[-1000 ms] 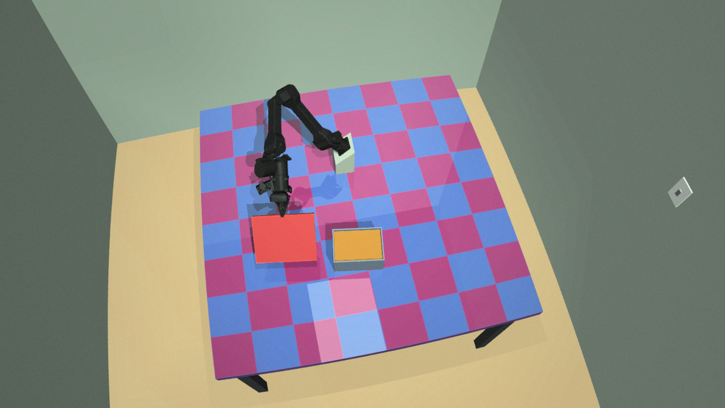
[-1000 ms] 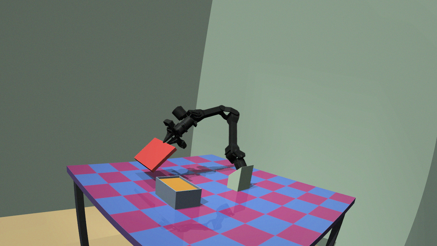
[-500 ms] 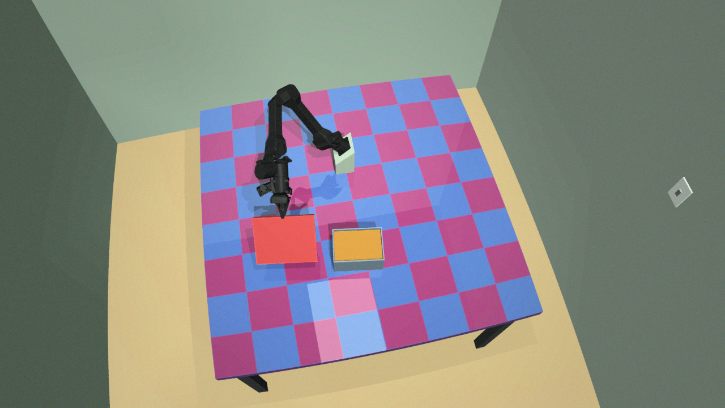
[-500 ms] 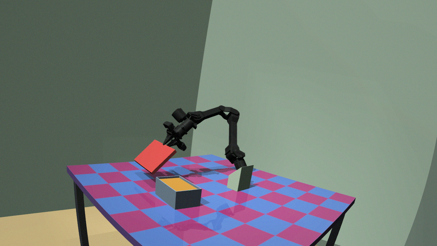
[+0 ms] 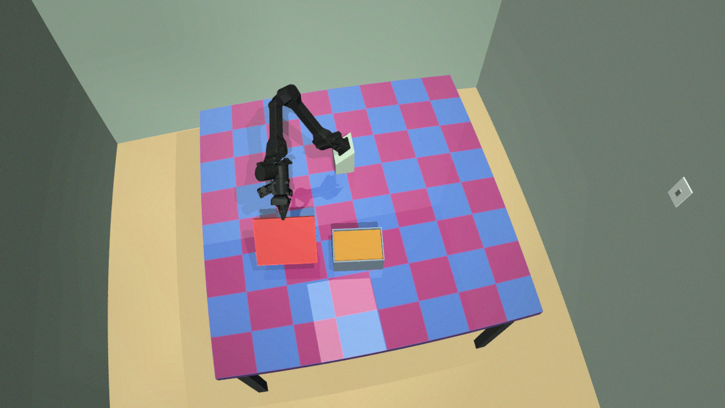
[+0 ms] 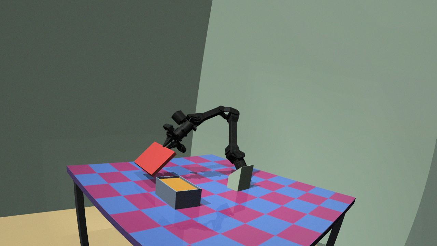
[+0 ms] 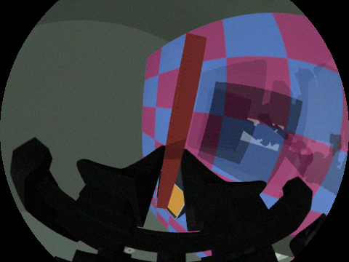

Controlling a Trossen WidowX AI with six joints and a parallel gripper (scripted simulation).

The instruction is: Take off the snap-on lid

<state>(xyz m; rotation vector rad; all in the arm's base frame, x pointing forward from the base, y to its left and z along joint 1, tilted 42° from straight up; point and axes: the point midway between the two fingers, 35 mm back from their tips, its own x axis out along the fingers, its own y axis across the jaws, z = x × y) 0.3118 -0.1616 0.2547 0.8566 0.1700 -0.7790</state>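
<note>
Now: the red lid 6 cm ahead of my gripper tip, 1 cm to the right of it and 5 cm below it. Also, from my gripper tip: grey storage box 11 cm ahead, 26 cm to the left, 14 cm below.
</note>
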